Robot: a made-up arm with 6 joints.
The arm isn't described. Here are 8 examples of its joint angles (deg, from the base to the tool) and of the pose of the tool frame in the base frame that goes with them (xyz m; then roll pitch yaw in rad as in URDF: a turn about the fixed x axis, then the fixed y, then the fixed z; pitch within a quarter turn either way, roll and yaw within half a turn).
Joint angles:
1: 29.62 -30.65 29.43 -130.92 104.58 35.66
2: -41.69 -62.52 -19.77 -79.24 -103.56 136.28
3: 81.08 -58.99 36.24 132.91 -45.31 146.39
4: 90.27 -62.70 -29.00 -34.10 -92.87 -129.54
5: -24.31 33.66 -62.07 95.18 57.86 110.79
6: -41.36 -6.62 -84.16 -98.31 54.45 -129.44
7: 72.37 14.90 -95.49 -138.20 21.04 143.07
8: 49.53 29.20 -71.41 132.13 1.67 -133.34
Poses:
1: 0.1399 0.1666 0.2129 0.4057 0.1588 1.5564
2: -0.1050 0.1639 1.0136 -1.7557 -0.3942 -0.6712
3: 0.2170 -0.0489 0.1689 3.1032 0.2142 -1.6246
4: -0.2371 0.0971 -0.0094 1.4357 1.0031 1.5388
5: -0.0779 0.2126 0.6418 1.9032 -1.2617 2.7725
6: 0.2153 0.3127 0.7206 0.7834 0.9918 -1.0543
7: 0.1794 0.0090 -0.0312 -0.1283 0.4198 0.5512
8: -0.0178 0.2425 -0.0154 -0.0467 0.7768 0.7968
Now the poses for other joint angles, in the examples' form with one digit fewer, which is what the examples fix.
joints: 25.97 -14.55 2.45 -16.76 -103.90 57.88
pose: -0.061 0.559 0.352 -1.506 -0.477 -1.297
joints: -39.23 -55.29 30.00 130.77 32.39 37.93
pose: 0.009 0.170 0.604 1.907 -0.645 1.656
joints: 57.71 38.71 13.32 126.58 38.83 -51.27
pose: -0.045 0.106 0.242 3.003 0.510 -0.454
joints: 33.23 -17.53 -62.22 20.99 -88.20 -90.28
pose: -0.191 0.396 0.381 1.269 -0.255 1.144
